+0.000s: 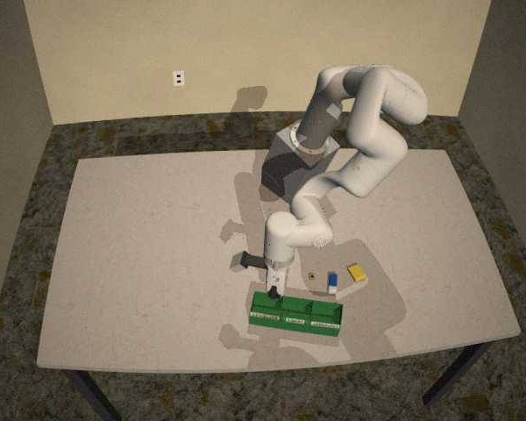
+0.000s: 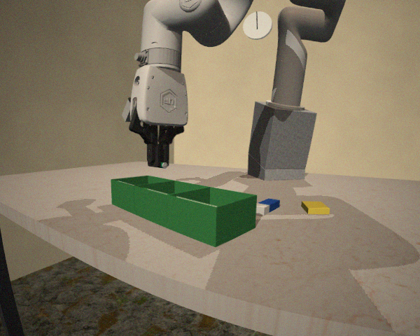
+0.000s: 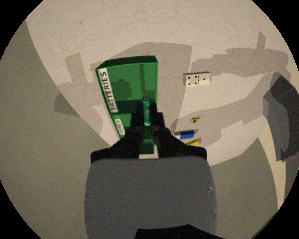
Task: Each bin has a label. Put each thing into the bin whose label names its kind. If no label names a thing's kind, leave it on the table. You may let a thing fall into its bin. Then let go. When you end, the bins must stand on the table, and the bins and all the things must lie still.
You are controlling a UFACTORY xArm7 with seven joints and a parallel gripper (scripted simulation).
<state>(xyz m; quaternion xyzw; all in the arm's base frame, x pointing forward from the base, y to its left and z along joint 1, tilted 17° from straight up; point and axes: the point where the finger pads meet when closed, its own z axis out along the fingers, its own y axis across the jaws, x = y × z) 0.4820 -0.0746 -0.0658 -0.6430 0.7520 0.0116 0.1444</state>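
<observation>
My gripper is now 10 cm past the white domino, 9 cm above it and 1 cm to the left of it. Also, from my hand: brown piece (11 cm to the left, 11 cm behind, 9 cm below); then blue-and-white block (17 cm to the left, 8 cm below, 8 cm behind); then green stick (2 cm below).
</observation>
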